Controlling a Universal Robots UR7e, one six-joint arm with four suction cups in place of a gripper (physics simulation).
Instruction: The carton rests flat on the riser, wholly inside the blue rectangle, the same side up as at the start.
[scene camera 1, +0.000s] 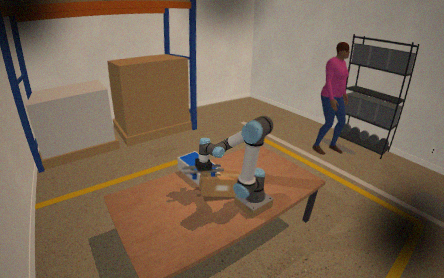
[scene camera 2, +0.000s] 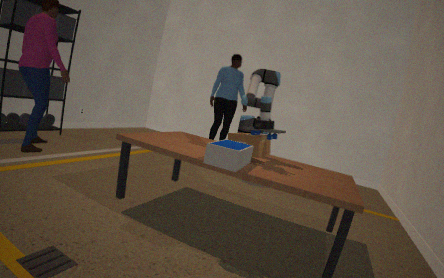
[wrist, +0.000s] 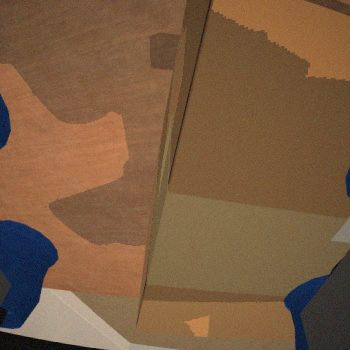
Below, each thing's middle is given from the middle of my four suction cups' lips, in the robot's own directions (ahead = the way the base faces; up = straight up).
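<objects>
Suction cup: 80 mm past the brown carton (scene camera 1: 221, 185), 110 mm to the left of it, 100 mm above it. Riser (scene camera 2: 227, 154): 140 mm below my suction cup, 150 mm to the right of it, 250 mm ahead of it.
</objects>
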